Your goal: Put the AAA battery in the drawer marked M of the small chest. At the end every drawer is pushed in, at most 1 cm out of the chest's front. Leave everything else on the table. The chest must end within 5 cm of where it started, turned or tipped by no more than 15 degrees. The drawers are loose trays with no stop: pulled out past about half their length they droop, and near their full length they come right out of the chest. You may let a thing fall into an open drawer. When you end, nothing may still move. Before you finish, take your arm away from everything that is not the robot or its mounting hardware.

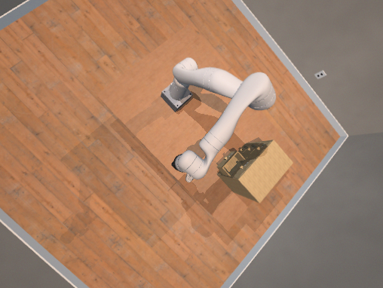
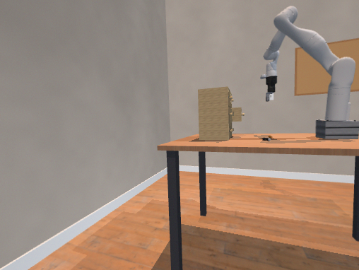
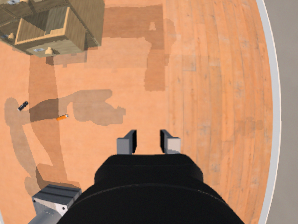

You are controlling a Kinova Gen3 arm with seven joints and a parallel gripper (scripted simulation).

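My gripper is now 290 mm to the right of the AAA battery and 270 mm above it. The rest, counted from my hand: black battery 30 mm ahead, 480 mm to the left, 270 mm below; then drawer 260 mm ahead, 250 mm to the left, 140 mm below.
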